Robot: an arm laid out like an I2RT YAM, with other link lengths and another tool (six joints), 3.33 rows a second.
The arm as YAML. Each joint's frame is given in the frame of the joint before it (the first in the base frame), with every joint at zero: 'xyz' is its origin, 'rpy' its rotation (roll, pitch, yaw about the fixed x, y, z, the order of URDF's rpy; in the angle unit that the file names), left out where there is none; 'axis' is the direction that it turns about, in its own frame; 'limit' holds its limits. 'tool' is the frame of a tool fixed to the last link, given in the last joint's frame.
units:
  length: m
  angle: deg
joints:
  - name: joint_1
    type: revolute
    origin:
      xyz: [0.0, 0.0, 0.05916]
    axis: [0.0, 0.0, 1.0]
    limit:
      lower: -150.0
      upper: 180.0
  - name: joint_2
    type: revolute
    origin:
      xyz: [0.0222, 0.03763, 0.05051]
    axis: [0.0, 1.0, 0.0]
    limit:
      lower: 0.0
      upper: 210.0
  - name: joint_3
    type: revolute
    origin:
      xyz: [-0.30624, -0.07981, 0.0]
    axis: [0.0, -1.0, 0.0]
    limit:
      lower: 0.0
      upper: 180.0
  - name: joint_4
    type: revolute
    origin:
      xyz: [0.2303, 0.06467, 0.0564]
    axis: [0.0, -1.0, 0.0]
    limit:
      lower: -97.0
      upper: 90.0
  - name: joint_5
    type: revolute
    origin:
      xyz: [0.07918, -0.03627, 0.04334]
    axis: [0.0, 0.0, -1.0]
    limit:
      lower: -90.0
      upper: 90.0
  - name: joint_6
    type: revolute
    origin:
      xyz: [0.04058, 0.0, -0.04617]
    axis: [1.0, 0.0, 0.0]
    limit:
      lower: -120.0
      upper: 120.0
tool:
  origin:
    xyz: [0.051, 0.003, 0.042]
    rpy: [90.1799, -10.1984, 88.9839]
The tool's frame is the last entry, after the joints.
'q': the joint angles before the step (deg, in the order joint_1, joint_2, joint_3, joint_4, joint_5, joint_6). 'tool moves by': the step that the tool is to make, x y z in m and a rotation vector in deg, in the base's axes. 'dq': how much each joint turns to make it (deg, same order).
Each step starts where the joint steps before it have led.
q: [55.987, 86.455, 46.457, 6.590, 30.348, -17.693]
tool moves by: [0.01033, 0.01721, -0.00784, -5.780, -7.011, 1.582]
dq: [0.108, 4.743, 0.000, 9.202, 3.431, -10.033]
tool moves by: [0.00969, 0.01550, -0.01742, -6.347, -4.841, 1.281]
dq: [0.000, 5.376, -0.001, 7.912, 2.382, -8.896]
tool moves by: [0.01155, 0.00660, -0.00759, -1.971, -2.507, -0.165]
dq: [-0.873, 3.389, 0.634, 4.897, 0.722, -3.956]
